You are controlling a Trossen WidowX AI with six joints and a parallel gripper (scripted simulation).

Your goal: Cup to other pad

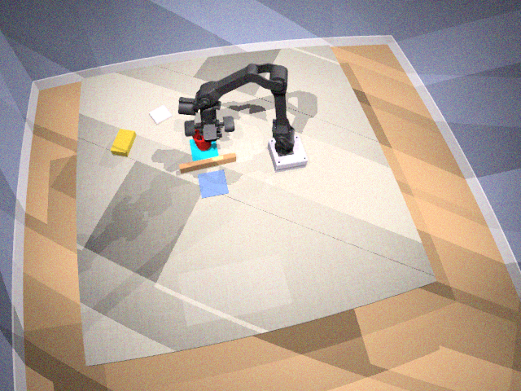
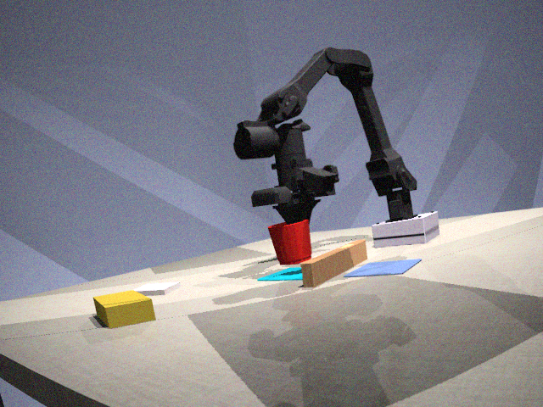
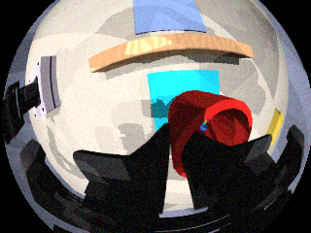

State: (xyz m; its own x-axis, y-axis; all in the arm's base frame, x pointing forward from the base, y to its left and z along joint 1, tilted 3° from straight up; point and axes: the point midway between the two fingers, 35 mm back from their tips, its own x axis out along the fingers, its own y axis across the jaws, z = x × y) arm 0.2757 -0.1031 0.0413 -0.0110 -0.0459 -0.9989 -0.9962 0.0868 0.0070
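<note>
Now: gripper tip 70 mm above the cyan pad and 30 mm short of it. Also, from my gripper tip: red cup (30 mm ahead, 10 mm to the right); then brown wooden bar (80 mm to the left, 50 mm below, 30 mm ahead); then blue pad (170 mm to the left, 70 mm below, 20 mm ahead).
</note>
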